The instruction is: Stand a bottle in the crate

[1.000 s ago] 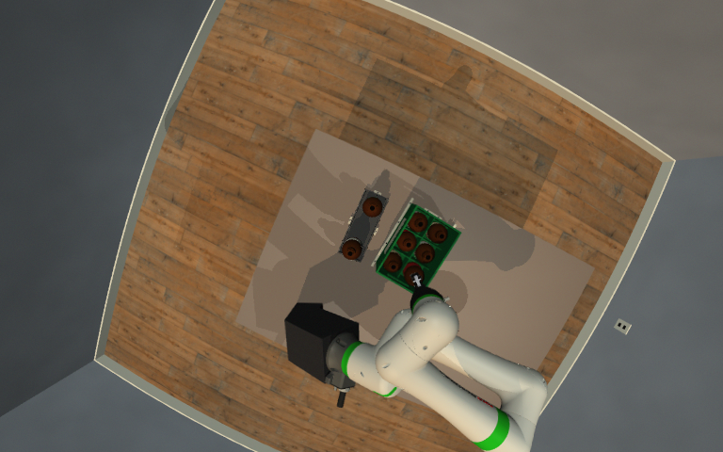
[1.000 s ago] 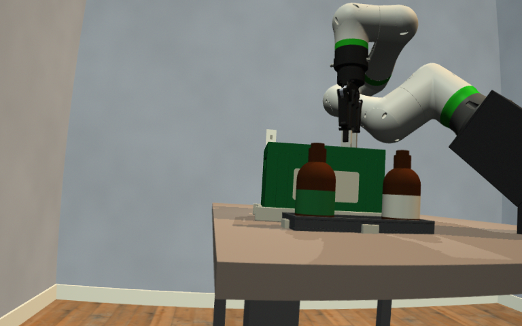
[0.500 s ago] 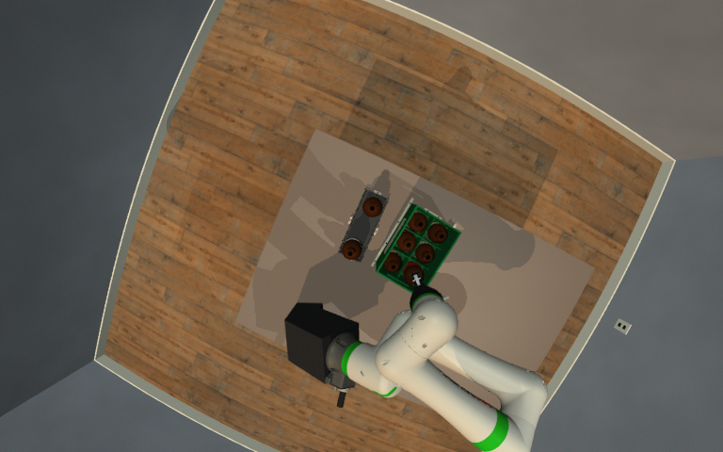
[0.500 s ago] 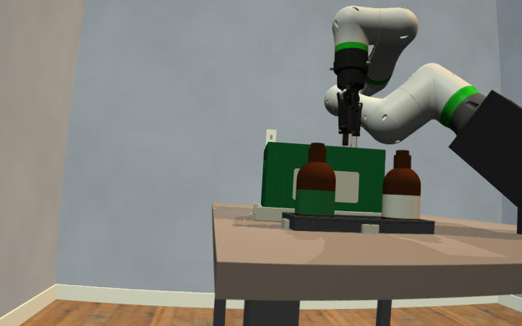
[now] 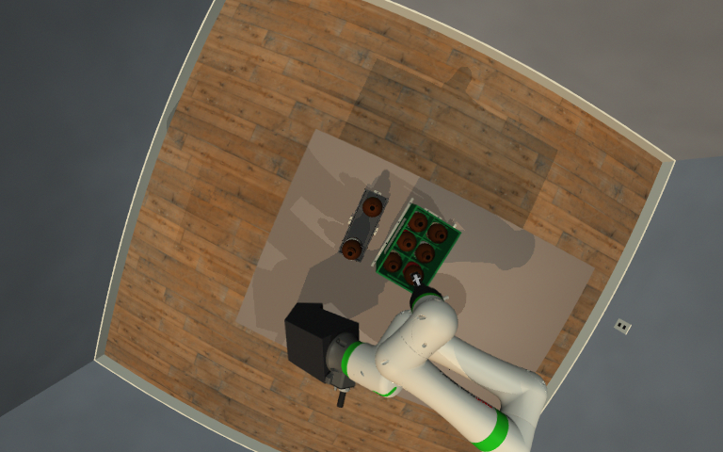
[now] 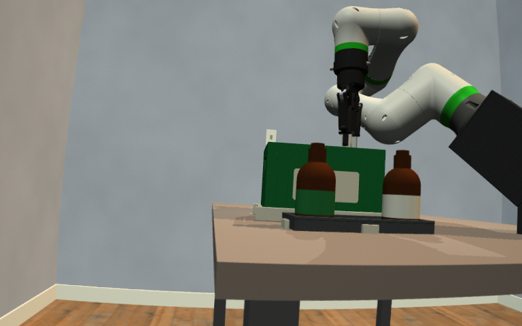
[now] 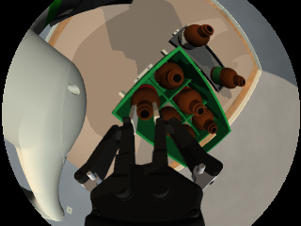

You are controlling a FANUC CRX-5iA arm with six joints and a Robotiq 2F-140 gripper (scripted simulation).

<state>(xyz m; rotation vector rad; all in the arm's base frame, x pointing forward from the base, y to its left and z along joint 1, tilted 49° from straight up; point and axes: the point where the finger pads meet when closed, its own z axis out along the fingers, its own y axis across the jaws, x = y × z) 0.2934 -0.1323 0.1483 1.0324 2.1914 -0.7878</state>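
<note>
My gripper is now 11 cm above the crate, 10 cm short of it and 1 cm to the right of it. Round my hand: dark tray: 22 cm to the left, 18 cm below, 13 cm ahead.
</note>
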